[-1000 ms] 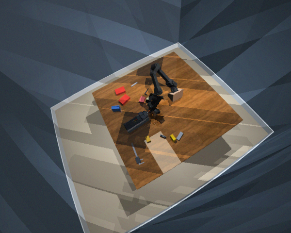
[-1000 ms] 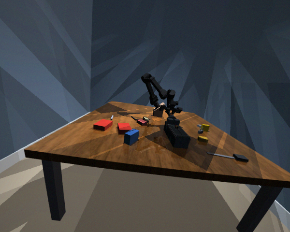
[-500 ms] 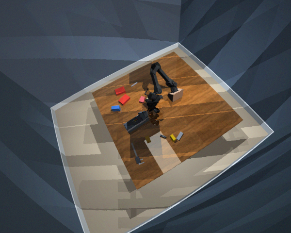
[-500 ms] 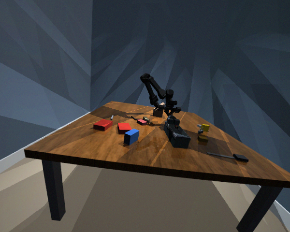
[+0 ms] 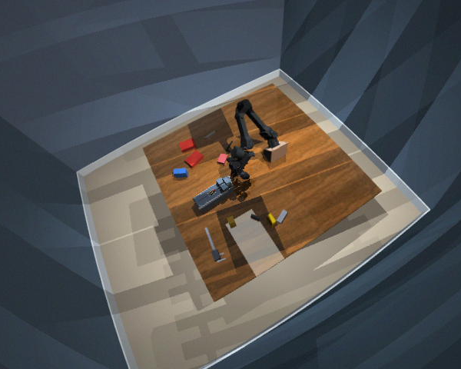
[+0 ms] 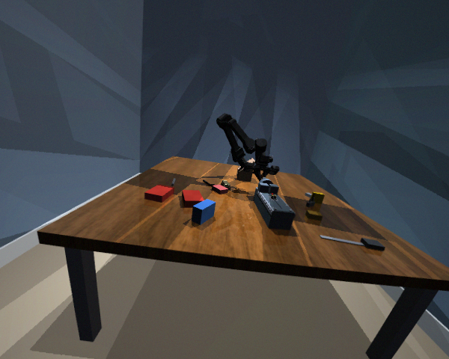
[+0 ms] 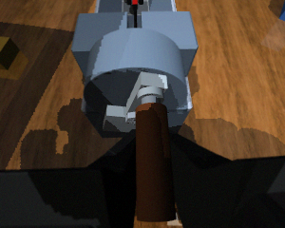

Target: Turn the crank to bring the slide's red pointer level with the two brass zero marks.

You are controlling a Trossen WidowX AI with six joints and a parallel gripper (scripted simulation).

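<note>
The red pointer lies 140 mm ahead of my gripper tip, 30 mm to the left of it and 10 mm below it. From my gripper tip the other things lie so: pink block 10 mm behind, 220 mm to the right, 80 mm below; then ochre block 120 mm ahead, 250 mm to the left, 80 mm below; then brown crank handle 20 mm behind, 20 mm above.
</note>
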